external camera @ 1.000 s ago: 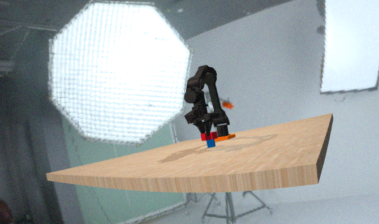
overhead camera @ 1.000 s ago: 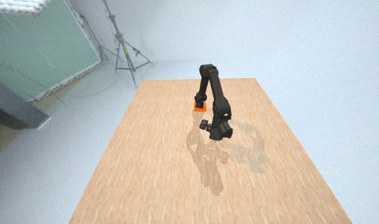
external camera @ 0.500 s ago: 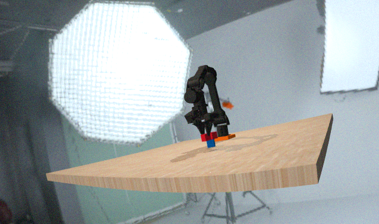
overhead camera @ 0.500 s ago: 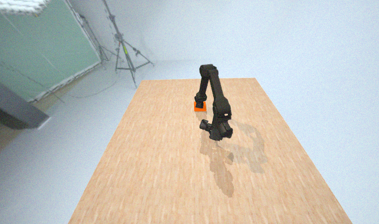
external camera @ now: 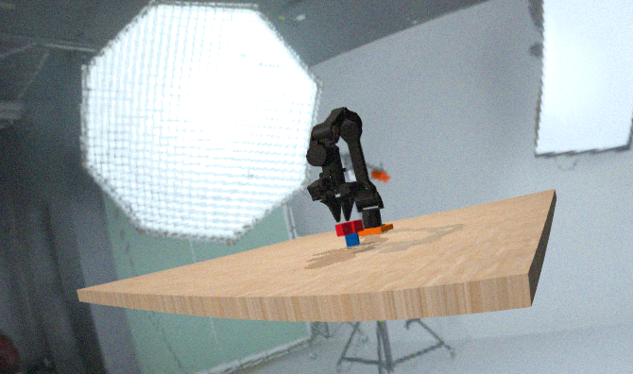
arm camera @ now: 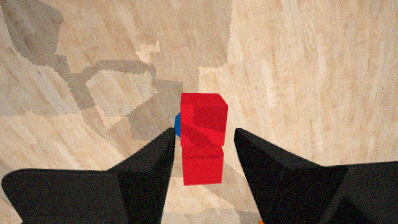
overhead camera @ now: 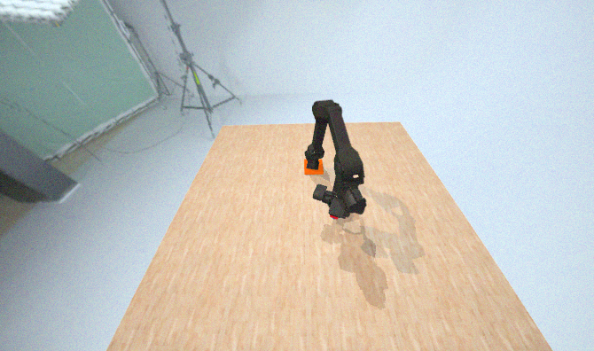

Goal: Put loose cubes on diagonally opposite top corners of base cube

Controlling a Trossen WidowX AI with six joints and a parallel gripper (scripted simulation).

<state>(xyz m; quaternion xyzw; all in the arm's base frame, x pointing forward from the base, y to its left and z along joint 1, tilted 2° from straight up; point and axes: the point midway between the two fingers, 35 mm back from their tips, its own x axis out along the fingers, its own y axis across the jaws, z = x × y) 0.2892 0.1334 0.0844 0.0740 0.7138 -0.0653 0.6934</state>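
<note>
Now: gripper tip 60 mm above the blue cube and 20 mm past it.
</note>
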